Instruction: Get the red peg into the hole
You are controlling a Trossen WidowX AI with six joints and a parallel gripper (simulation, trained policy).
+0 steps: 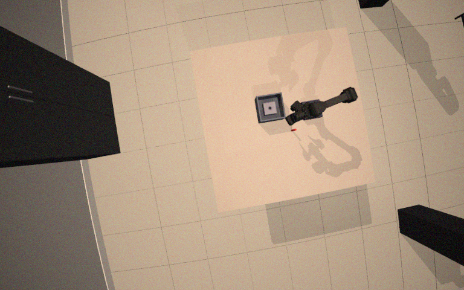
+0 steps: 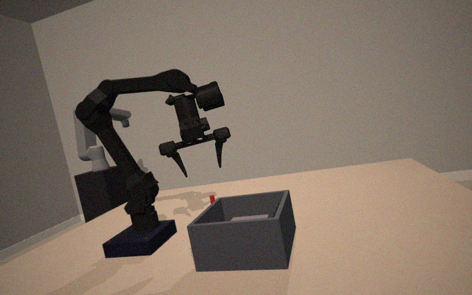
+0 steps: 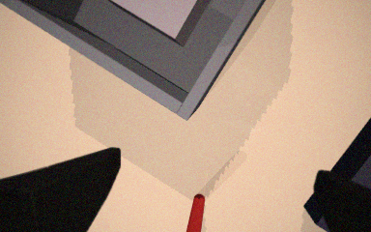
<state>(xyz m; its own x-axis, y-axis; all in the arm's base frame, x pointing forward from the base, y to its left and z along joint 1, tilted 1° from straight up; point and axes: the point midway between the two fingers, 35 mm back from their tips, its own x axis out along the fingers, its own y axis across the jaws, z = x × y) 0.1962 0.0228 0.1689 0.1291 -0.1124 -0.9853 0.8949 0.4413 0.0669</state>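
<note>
The red peg is 13 cm below my gripper tip, 10 cm to the left of it and 4 cm behind it. Also, from my gripper tip: grey box 14 cm below, 12 cm ahead, 9 cm to the right; then pale plate 13 cm below, 12 cm ahead, 9 cm to the right.
</note>
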